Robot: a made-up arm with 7 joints. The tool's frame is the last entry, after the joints. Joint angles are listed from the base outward. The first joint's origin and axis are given. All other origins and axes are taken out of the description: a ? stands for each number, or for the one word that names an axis. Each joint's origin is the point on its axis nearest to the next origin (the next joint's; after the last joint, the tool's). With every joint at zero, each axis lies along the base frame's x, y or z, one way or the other. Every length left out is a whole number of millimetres.
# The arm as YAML. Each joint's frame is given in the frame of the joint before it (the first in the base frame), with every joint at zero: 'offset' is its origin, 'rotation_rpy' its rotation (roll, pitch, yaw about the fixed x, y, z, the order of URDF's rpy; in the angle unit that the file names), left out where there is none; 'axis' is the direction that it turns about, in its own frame. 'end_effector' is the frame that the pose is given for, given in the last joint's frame.
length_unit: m
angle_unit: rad
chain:
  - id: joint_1
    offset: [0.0, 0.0, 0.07]
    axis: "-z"
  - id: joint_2
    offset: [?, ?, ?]
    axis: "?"
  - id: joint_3
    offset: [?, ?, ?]
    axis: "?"
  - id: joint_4
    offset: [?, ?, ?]
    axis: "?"
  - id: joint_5
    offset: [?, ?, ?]
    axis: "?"
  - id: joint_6
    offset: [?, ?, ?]
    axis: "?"
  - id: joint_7
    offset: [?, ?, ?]
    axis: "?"
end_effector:
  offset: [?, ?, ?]
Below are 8 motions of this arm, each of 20 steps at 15 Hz.
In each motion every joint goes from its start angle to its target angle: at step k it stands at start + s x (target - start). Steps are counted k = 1, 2, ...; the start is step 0. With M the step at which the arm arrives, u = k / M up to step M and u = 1 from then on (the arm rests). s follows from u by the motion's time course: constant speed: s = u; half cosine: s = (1 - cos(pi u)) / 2; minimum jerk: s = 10 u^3 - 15 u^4 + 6 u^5.
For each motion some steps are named. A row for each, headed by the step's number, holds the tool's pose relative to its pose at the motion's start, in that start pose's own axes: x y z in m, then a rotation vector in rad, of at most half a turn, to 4 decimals.
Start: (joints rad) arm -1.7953 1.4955 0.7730 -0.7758 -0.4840 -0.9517 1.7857
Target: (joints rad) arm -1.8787 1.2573 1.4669 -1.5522 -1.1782 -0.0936 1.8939
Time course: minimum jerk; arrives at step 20
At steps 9, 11, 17, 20:
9: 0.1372 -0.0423 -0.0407 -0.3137 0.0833 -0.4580
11: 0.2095 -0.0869 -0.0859 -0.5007 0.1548 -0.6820
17: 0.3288 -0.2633 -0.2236 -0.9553 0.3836 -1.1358
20: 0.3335 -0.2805 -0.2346 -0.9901 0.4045 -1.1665

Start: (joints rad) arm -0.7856 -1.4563 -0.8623 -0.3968 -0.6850 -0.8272 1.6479
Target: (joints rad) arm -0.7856 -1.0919 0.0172 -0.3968 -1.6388 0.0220 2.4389
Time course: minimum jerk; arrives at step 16
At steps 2, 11, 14, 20:
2: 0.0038 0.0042 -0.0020 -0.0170 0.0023 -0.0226
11: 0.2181 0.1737 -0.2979 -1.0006 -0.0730 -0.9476
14: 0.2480 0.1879 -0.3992 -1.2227 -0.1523 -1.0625
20: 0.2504 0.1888 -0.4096 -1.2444 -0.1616 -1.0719

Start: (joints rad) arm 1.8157 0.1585 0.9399 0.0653 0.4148 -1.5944 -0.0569
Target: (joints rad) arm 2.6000 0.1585 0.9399 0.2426 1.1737 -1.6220 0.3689
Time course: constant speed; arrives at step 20
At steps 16, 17, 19, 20:
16: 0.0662 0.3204 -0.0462 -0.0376 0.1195 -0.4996
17: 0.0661 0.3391 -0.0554 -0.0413 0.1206 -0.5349
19: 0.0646 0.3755 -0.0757 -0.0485 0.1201 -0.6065
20: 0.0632 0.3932 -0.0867 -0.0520 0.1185 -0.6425

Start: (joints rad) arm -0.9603 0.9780 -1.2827 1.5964 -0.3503 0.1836 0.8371
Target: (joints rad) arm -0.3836 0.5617 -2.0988 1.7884 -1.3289 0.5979 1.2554
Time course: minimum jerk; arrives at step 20
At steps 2, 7, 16, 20:
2: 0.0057 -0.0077 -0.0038 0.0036 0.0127 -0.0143
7: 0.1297 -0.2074 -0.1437 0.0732 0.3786 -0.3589
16: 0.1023 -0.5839 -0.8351 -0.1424 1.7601 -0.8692
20: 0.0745 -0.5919 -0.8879 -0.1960 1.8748 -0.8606

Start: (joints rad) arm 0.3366 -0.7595 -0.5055 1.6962 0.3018 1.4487 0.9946
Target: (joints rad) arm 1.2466 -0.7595 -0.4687 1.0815 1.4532 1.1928 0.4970
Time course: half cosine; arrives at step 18
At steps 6, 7, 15, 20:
6: -0.2082 0.1220 0.1356 -0.0862 -0.4498 0.2890
7: -0.2820 0.1480 0.1498 -0.1150 -0.5902 0.3796
15: -0.6864 0.1510 -0.1104 -0.3564 -1.6587 0.9565
20: -0.6978 0.1401 -0.1647 -0.3849 -1.7781 0.9970

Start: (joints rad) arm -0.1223 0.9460 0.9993 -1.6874 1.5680 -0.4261 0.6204
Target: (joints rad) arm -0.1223 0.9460 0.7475 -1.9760 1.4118 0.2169 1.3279
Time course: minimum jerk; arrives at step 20
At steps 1, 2, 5, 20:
1: 0.0003 0.0004 0.0001 -0.0009 0.0006 -0.0008
2: 0.0026 0.0031 0.0004 -0.0067 0.0046 -0.0060
5: 0.0309 0.0374 0.0027 -0.0822 0.0529 -0.0734
20: 0.2572 0.3223 -0.1266 -0.9117 0.2198 -0.7147

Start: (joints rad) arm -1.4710 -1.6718 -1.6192 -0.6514 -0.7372 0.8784 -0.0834
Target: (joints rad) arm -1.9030 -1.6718 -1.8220 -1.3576 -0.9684 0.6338 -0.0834
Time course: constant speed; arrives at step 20
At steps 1, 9, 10, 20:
1: -0.0297 -0.0149 -0.0081 0.0333 -0.0616 0.0115
9: -0.2126 -0.1261 -0.1534 0.3117 -0.5449 0.1005
10: -0.2269 -0.1374 -0.1797 0.3481 -0.6040 0.1114
20: -0.2446 -0.1883 -0.4828 0.7310 -1.1767 0.2196

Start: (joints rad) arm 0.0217 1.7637 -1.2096 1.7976 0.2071 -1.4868 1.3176
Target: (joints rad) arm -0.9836 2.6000 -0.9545 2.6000 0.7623 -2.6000 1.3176
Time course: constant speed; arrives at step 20
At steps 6, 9, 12, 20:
6: 0.0906 -0.0891 -0.3379 0.0322 0.4938 -0.0622
9: 0.0713 -0.1729 -0.4929 0.0467 0.7198 -0.1688
12: 0.0125 -0.2738 -0.6171 0.0521 0.9203 -0.3183
20: -0.2542 -0.5453 -0.7272 -0.0129 1.2836 -0.8635

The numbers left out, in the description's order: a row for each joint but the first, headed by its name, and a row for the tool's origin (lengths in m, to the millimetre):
joint_2: xyz 0.02 -0.48 0.0, axis -y
joint_3: xyz 0.06 0.0 -0.18, axis +z
joint_4: xyz -0.11 0.06 0.0, axis +y
joint_5: xyz -0.03 0.0 0.07, axis +z
joint_6: xyz 0.12 -0.36 0.0, axis +y
joint_7: xyz -0.06 0.0 0.48, axis -z
tool: xyz 0.04 0.04 0.0

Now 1 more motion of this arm.
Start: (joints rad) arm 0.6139 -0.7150 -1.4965 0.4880 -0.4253 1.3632 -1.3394
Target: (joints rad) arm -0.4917 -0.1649 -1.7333 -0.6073 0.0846 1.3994 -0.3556
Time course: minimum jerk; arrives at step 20
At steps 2, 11, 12, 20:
2: 0.0053 0.0090 -0.0008 -0.0154 0.0056 0.0014
11: 0.2078 0.5638 -0.3518 -1.0551 0.1222 0.1224
12: 0.2036 0.6155 -0.4420 -1.1962 0.0894 0.1573
20: 0.1179 0.6893 -0.7660 -1.5981 -0.1264 0.3386

